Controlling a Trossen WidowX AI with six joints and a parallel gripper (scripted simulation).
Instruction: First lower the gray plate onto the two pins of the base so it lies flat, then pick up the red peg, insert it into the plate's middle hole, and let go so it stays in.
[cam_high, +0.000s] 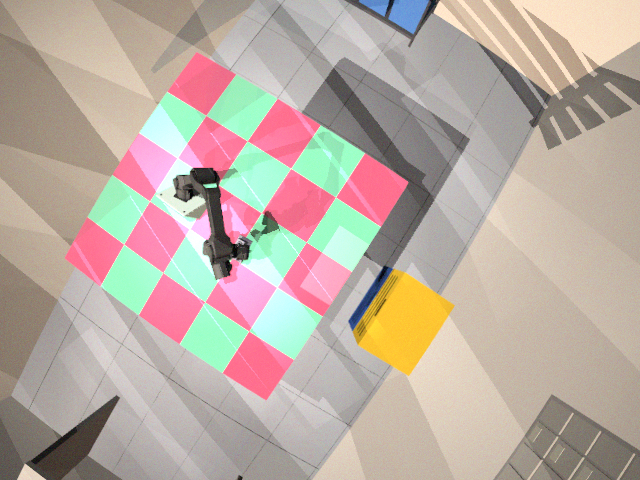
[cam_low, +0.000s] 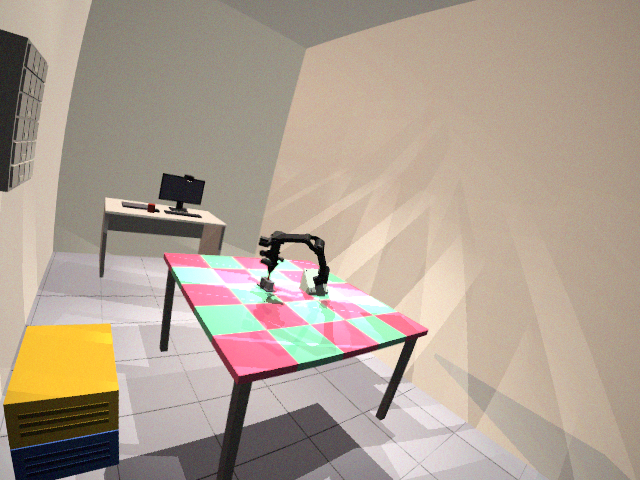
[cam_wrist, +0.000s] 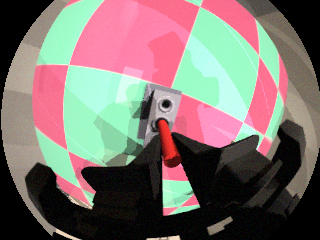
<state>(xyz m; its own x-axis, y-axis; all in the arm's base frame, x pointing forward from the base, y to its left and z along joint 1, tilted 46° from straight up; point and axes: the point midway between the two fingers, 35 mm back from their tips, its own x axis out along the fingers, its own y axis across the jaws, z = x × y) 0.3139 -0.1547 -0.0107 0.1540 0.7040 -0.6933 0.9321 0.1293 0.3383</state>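
Now: the red peg right at my gripper tip. Also, from my gripper tip: gray plate: 50 mm below; dark base: 90 mm below.
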